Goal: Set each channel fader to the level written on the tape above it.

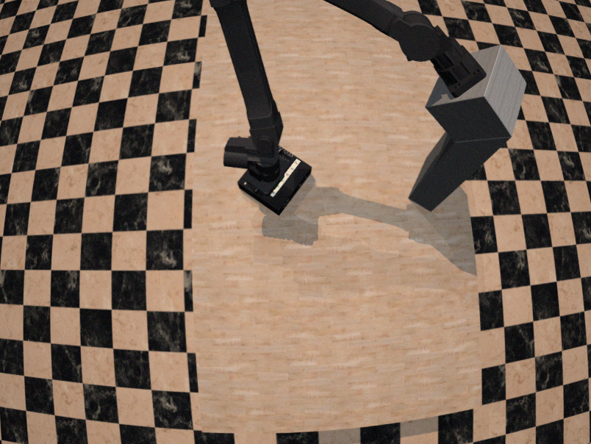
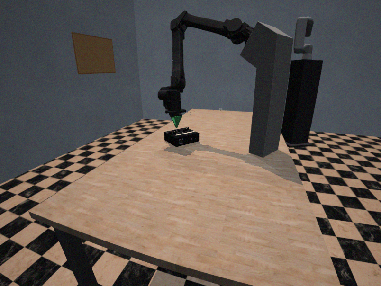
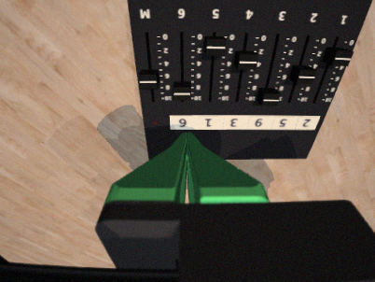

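Right now my hand is 10 mm short of the channel 6 fader cap, 20 mm to the left of it and 40 mm above it. Round my hand: master fader cap (40 mm ahead, 10 mm to the right, 40 mm below); then channel 4 fader cap (20 mm behind, 60 mm to the right, 40 mm below); then channel 5 fader cap (10 mm ahead, 60 mm to the right, 40 mm below).
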